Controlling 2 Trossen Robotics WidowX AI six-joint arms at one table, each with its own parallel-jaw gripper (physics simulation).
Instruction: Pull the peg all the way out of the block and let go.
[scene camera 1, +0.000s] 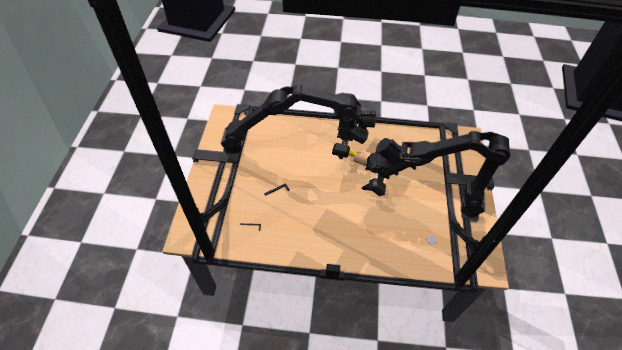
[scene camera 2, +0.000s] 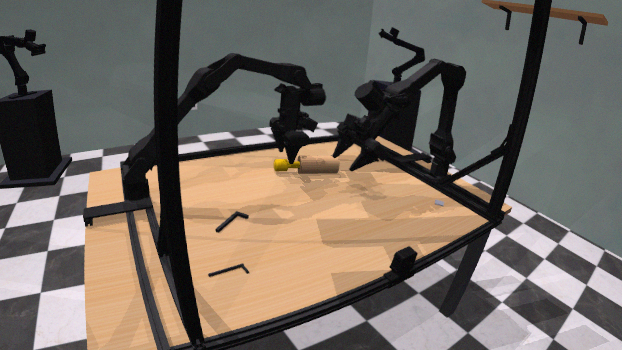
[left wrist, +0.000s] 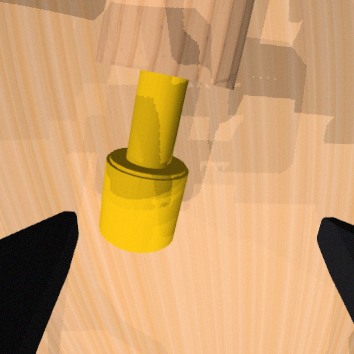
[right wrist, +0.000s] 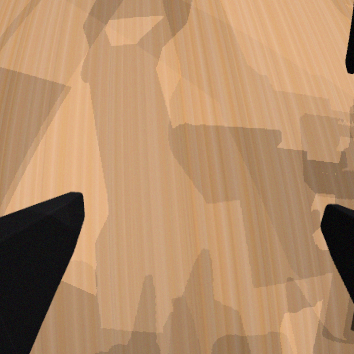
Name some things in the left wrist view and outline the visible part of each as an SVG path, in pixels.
The left gripper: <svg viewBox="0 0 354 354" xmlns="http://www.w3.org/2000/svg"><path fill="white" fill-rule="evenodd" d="M323 217L320 221L316 241L329 275L354 324L354 225L335 217ZM74 211L61 211L0 238L0 354L36 353L67 276L77 243L78 225Z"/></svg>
A wooden block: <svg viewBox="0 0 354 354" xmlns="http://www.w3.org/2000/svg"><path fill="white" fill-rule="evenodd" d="M105 1L95 62L141 69L233 89L254 0Z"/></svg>
